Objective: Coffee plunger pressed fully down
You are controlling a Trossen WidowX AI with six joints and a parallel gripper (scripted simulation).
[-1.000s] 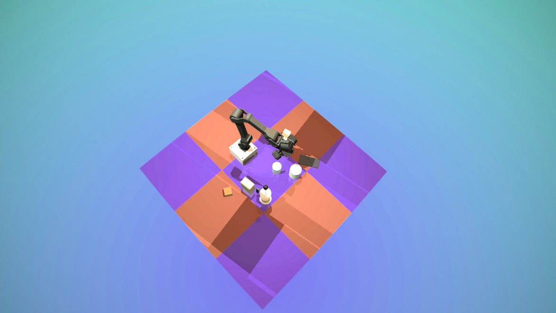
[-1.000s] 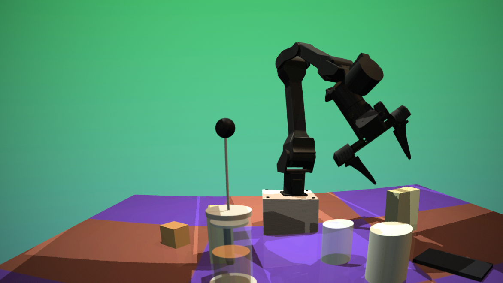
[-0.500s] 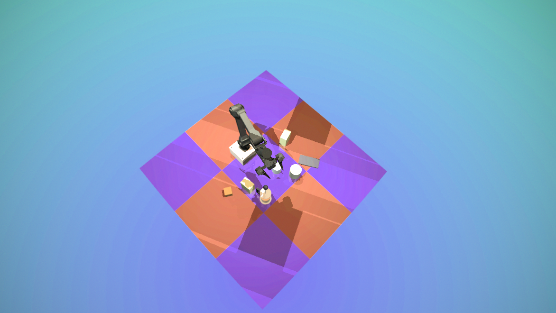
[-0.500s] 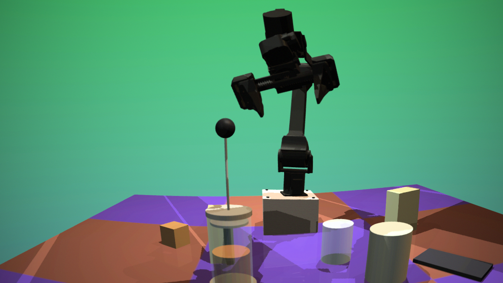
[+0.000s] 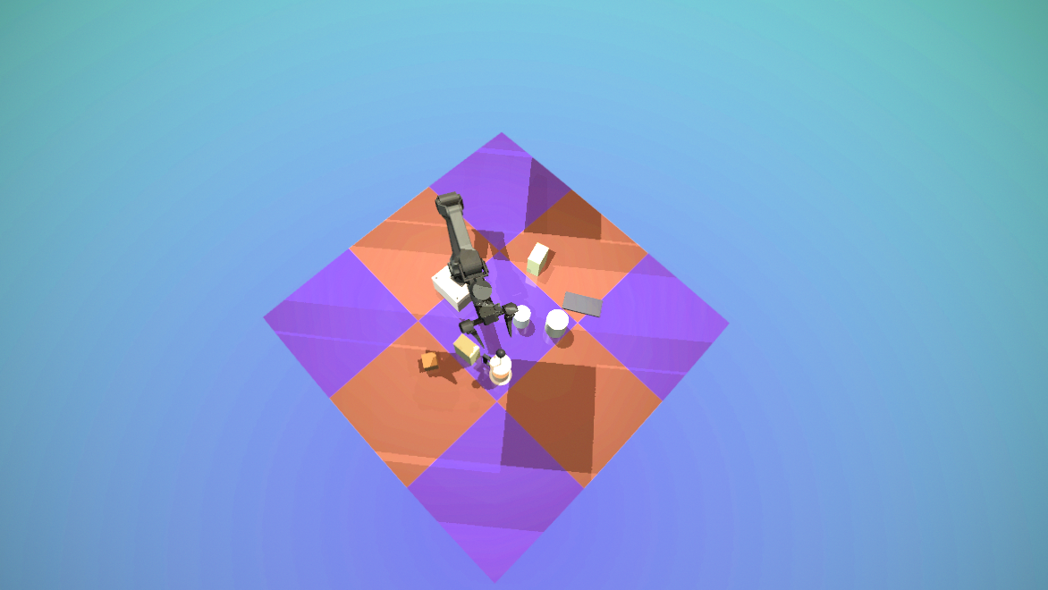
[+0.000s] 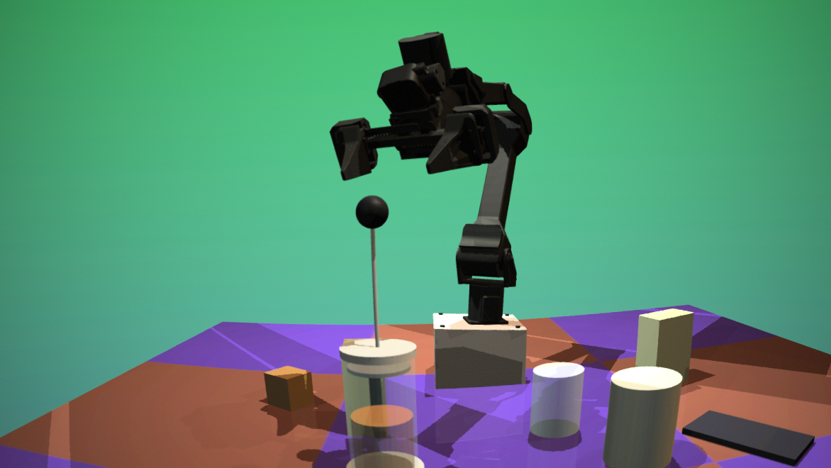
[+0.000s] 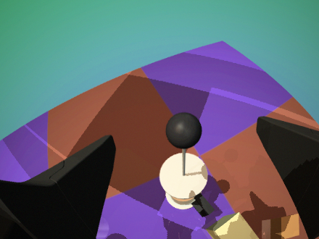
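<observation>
Now: gripper tip 17 cm above the coffee press, 1 cm to the left of it and 1 cm short of it. From my gripper tip the other things lie so: black slab 40 cm to the left, 30 cm below, 10 cm ahead; orange cube 28 cm below, 20 cm behind, 14 cm to the right.
</observation>
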